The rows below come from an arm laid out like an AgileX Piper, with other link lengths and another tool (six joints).
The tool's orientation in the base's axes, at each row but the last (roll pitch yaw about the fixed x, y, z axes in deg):
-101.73, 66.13, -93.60
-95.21, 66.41, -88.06
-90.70, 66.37, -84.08
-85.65, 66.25, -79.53
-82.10, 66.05, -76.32
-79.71, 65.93, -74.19
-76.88, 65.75, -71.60
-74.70, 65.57, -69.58
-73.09, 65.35, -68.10
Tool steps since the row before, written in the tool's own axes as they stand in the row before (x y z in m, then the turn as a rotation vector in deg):
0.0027, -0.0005, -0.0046, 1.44, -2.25, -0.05
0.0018, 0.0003, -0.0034, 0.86, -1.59, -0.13
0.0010, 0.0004, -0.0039, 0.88, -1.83, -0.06
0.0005, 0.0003, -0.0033, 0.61, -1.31, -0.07
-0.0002, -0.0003, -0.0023, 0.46, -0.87, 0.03
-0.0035, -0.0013, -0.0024, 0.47, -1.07, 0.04
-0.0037, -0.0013, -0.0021, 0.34, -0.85, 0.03
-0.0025, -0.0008, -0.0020, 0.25, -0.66, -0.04
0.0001, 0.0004, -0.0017, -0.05, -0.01, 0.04
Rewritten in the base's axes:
-0.0045, -0.0021, -0.0019, 0.24, -2.63, -0.42
-0.0034, -0.0008, -0.0016, 0.08, -1.80, -0.15
-0.0039, -0.0005, -0.0011, 0.17, -2.02, -0.07
-0.0033, -0.0003, -0.0007, 0.09, -1.44, -0.03
-0.0023, -0.0005, 0.0002, 0.14, -0.97, -0.07
-0.0027, -0.0001, 0.0035, 0.17, -1.16, 0.00
-0.0025, 0.0000, 0.0037, 0.13, -0.91, 0.03
-0.0023, 0.0000, 0.0024, 0.04, -0.71, 0.03
-0.0017, 0.0001, -0.0005, 0.03, 0.01, 0.05

